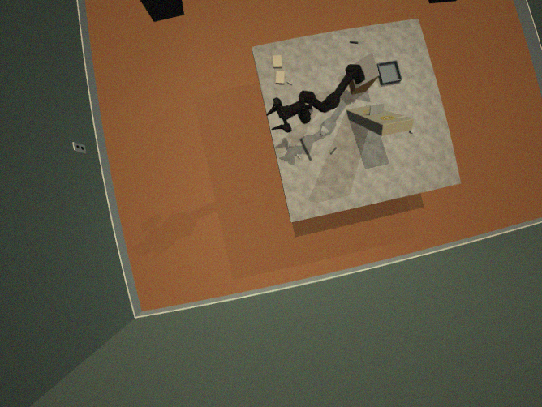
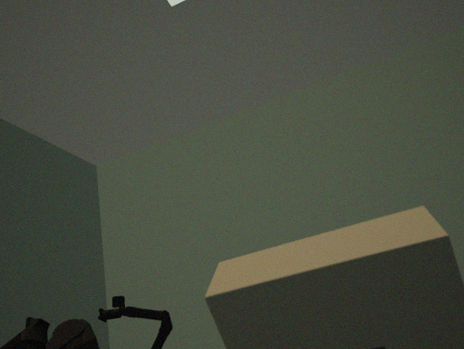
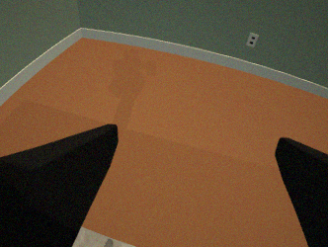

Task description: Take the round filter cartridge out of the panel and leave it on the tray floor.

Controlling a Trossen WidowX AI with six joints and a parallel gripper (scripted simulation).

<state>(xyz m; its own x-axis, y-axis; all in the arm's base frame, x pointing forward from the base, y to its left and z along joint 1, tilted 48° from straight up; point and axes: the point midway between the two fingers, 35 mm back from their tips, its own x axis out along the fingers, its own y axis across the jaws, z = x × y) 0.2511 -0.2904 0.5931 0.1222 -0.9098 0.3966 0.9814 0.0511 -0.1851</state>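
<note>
Right now my gripper tip is 670 mm to the right of the round filter cartridge and 110 mm short of it. Round my gripper tip: grey square tray (950 mm to the left, 310 mm behind, 270 mm below).
</note>
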